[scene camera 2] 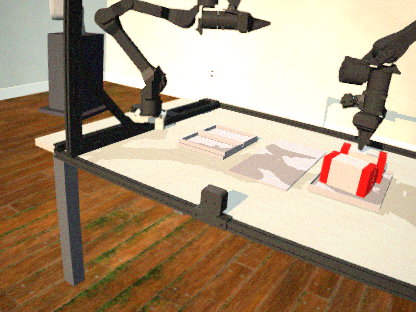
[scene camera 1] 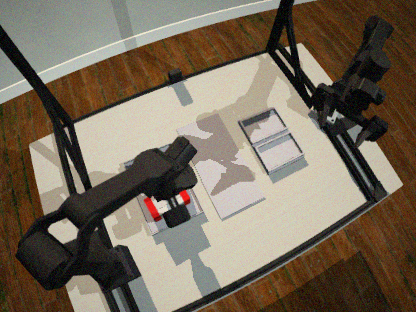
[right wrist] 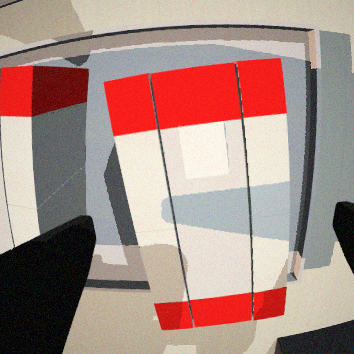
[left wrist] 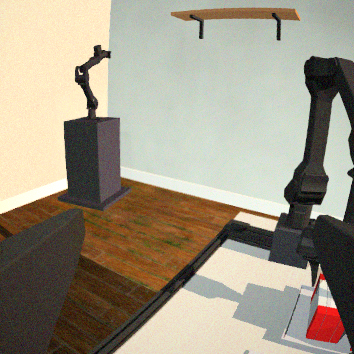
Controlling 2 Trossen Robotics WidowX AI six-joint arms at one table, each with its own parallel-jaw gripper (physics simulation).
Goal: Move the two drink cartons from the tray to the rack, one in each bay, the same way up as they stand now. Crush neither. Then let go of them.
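Where they show: left gripper, between the fingertips: (scene camera 2: 268,22) (scene camera 1: 338,138) (left wrist: 203,225); right gripper, between the fingertips: (scene camera 2: 363,145) (scene camera 1: 168,197) (right wrist: 218,222); left arm's base, origin of its link: (scene camera 2: 149,113); right arm's base, origin of its link: (scene camera 1: 110,268) (left wrist: 296,223).
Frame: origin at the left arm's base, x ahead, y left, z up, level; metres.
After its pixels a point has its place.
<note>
A white carton with red ends (scene camera 1: 162,206) {x 0.636, y -0.286, z 0.037 m} (scene camera 2: 362,159) {x 0.599, y -0.317, z 0.024 m} (left wrist: 325,320) {x 0.562, y -0.253, z 0.022 m} (right wrist: 205,200) {x 0.602, y -0.286, z 0.038 m} rests in the shallow tray (scene camera 2: 350,198) {x 0.530, y -0.456, z -0.023 m} (right wrist: 200,35) {x 0.543, y -0.245, z -0.030 m}, turned slightly against its walls. The second, similar carton (scene camera 2: 344,170) {x 0.524, y -0.395, z 0.020 m} (right wrist: 17,150) {x 0.542, y -0.337, z 0.038 m} rests beside it with a gap; the right arm hides it in scene camera 1. My right gripper (scene camera 1: 173,202) {x 0.606, y -0.284, z 0.051 m} (scene camera 2: 361,147) {x 0.606, y -0.284, z 0.051 m} (right wrist: 218,222) {x 0.606, y -0.284, z 0.051 m} is open and empty, pointing down close above the first carton. My left gripper (scene camera 2: 269,23) {x 0.350, y 0.000, z 0.325 m} (left wrist: 203,225) {x 0.350, y 0.000, z 0.325 m} is open and empty, high above the table, far from the cartons. The two-bay rack (scene camera 1: 272,138) {x 0.229, y -0.121, z -0.026 m} (scene camera 2: 202,149) {x 0.182, y -0.220, z -0.025 m} holds no carton.
A flat pale panel (scene camera 1: 230,200) (scene camera 2: 300,155) lies between tray and rack. Black frame rails run along the table edges, with uprights near both arms. A small black block (scene camera 1: 175,75) {x 0.222, y -0.539, z 0.011 m} (scene camera 2: 213,200) {x 0.212, y -0.561, z 0.001 m} is fixed to one long edge. Arm shadows cross the panel.
</note>
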